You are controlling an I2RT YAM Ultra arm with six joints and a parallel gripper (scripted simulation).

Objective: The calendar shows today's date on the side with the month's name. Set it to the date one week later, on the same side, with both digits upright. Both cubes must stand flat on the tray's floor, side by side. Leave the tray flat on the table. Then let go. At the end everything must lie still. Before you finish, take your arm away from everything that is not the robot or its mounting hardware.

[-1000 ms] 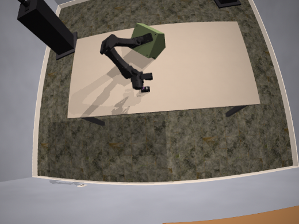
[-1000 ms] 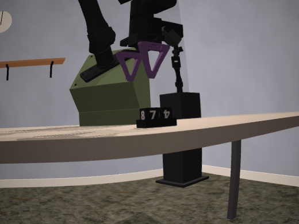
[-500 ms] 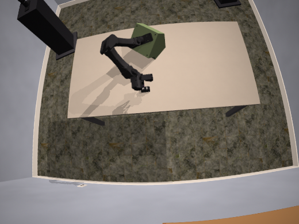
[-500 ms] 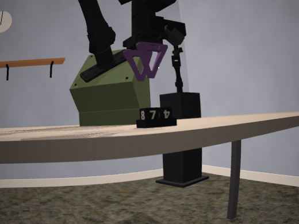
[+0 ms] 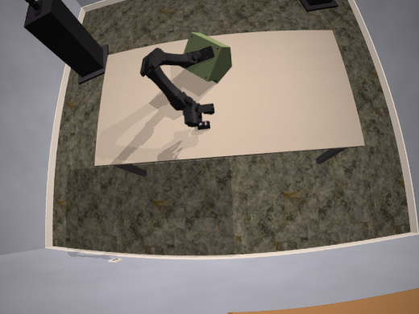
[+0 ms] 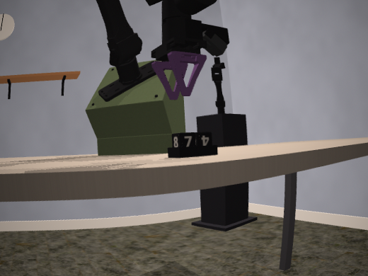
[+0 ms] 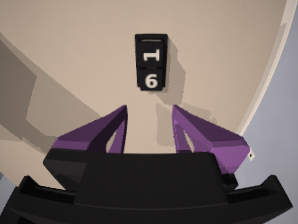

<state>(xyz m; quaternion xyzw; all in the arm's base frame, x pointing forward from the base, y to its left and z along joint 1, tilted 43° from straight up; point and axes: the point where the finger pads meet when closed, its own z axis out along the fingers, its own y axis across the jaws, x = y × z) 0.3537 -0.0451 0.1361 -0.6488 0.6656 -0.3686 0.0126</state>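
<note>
My gripper is now 2 cm to the right of the black calendar tray and 10 cm above it.
</note>
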